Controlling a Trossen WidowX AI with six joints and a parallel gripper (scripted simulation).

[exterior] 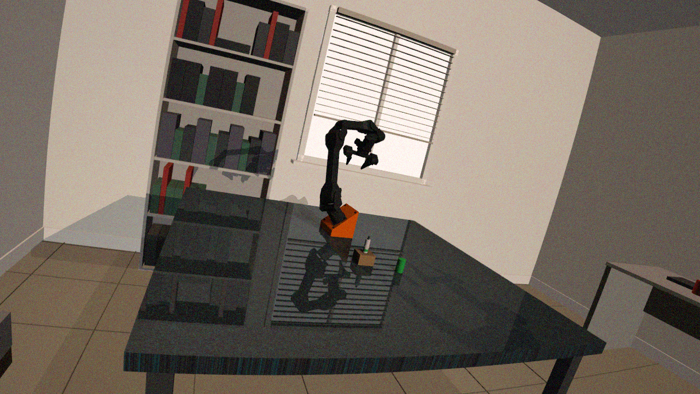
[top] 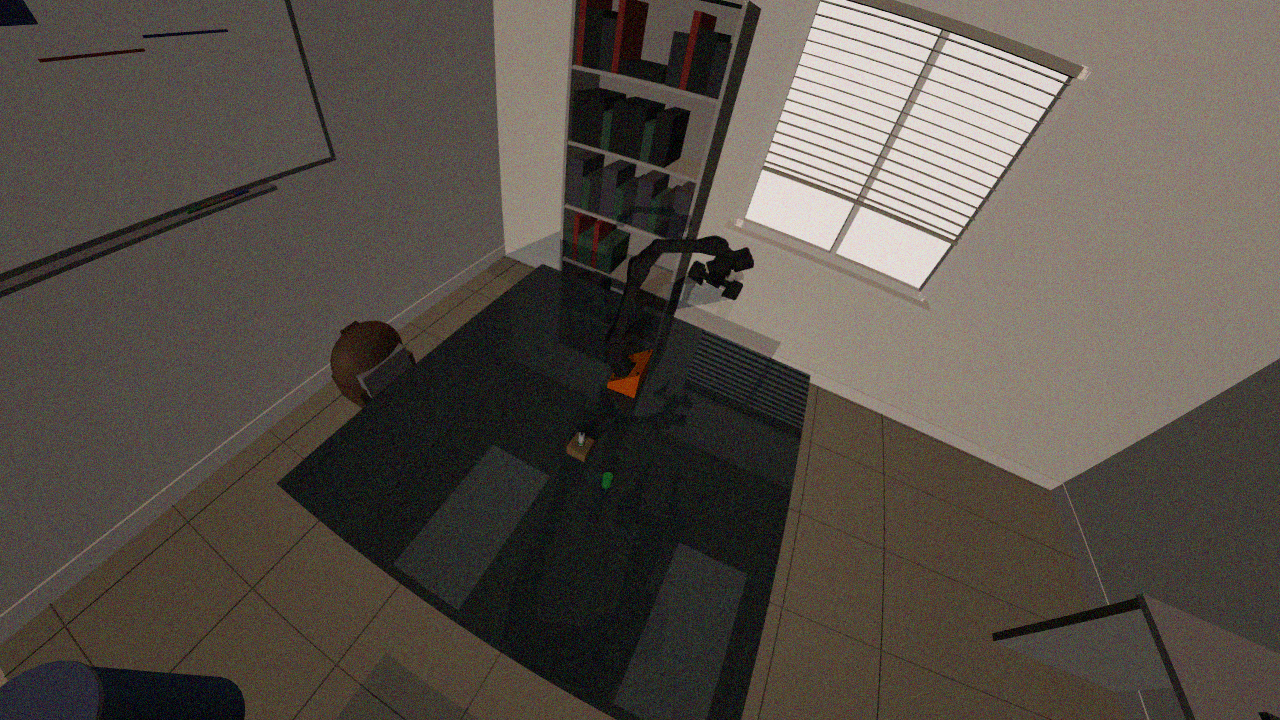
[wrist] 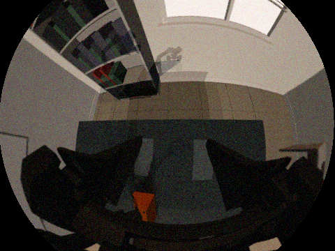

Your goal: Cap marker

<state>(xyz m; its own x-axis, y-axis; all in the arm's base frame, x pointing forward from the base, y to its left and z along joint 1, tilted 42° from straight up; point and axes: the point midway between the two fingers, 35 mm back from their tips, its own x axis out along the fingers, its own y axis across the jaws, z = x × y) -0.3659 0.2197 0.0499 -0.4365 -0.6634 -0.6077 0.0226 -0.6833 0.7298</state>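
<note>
Now: the green cap 72 cm ahead of my gripper tip, 24 cm below it and 2 cm to the left of it. The rest, counted from my gripper tip: tan holder block: 67 cm ahead, 24 cm below, 10 cm to the right.
</note>
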